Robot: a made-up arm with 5 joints. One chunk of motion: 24 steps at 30 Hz.
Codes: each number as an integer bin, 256 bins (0 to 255) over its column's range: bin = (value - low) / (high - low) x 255, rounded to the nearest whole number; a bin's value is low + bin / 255 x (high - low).
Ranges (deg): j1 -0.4..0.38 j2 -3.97..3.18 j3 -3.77..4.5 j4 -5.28..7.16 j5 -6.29..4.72
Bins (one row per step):
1: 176 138 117 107 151
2: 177 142 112 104 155
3: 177 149 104 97 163
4: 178 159 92 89 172
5: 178 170 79 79 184
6: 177 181 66 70 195
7: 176 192 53 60 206
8: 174 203 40 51 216
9: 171 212 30 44 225
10: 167 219 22 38 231
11: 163 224 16 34 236
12: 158 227 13 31 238
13: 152 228 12 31 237
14: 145 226 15 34 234
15: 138 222 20 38 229
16: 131 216 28 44 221
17: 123 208 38 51 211
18: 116 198 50 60 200
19: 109 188 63 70 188
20: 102 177 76 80 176
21: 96 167 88 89 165
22: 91 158 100 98 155
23: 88 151 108 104 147
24: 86 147 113 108 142
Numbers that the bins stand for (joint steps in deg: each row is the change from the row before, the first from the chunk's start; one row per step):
1: 0.138 -0.101 0.024 -0.060 0.230
2: 0.141 0.012 -0.138 -0.206 0.402
3: 0.141 0.208 -0.397 -0.548 0.748
4: 0.144 0.488 -0.786 -0.938 1.136
5: 0.144 0.797 -1.208 -1.426 1.654
6: 0.141 1.105 -1.630 -1.865 2.129
7: 0.138 1.414 -2.051 -2.353 2.604
8: 0.132 1.722 -2.473 -2.792 3.036
9: 0.123 1.974 -2.797 -3.133 3.425
10: 0.111 2.171 -3.057 -3.426 3.684
11: 0.099 2.311 -3.251 -3.621 3.900
12: 0.083 2.395 -3.348 -3.768 3.986
13: 0.065 2.423 -3.381 -3.768 3.943
14: 0.044 2.367 -3.284 -3.621 3.813
15: 0.022 2.255 -3.121 -3.426 3.597
16: 0.001 2.086 -2.862 -3.133 3.252
17: -0.024 1.862 -2.538 -2.792 2.820
18: -0.045 1.582 -2.148 -2.353 2.345
19: -0.067 1.301 -1.727 -1.865 1.827
20: -0.088 0.993 -1.305 -1.377 1.309
21: -0.106 0.713 -0.916 -0.938 0.834
22: -0.122 0.460 -0.527 -0.499 0.402
23: -0.131 0.264 -0.267 -0.206 0.057
24: -0.137 0.152 -0.105 -0.011 -0.159

